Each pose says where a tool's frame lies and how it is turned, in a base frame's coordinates. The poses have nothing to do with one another.
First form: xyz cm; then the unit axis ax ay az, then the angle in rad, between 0 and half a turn.
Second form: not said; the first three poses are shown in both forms.
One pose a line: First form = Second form
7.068 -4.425 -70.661 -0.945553 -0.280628 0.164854 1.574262 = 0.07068 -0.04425 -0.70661 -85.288 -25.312 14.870
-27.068 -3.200 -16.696 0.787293 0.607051 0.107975 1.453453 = -0.27068 -0.03200 -0.16696 65.563 50.553 8.992
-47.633 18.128 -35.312 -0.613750 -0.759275 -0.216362 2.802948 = -0.47633 0.18128 -0.35312 -98.566 -121.937 -34.747
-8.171 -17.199 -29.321 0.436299 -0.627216 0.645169 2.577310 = -0.08171 -0.17199 -0.29321 64.428 -92.620 95.271
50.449 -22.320 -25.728 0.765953 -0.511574 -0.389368 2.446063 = 0.50449 -0.22320 -0.25728 107.348 -71.697 -54.570
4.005 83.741 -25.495 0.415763 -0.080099 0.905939 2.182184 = 0.04005 0.83741 -0.25495 51.983 -10.015 113.269
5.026 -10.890 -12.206 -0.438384 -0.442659 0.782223 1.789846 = 0.05026 -0.10890 -0.12206 -44.957 -45.395 80.217
